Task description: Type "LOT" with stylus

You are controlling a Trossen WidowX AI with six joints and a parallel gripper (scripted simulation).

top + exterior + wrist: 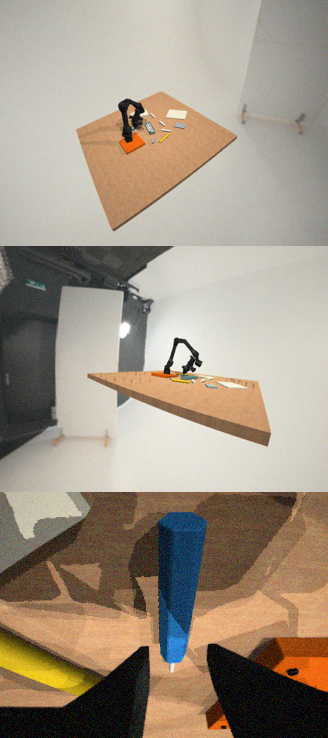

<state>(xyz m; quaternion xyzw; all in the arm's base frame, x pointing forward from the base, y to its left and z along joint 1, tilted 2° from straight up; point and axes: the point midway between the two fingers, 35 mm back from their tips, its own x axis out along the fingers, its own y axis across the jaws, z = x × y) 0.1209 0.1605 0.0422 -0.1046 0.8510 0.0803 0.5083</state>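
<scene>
Right now my gripper tip is 20 mm past the blue stylus and 20 mm above it. From my gripper tip the other things lie so: small grey block (280 mm to the right, 110 mm ahead, 20 mm below); yellow stick (310 mm to the right, 220 mm ahead, 20 mm below); cream pad (520 mm ahead, 30 mm to the right, 20 mm below).
</scene>
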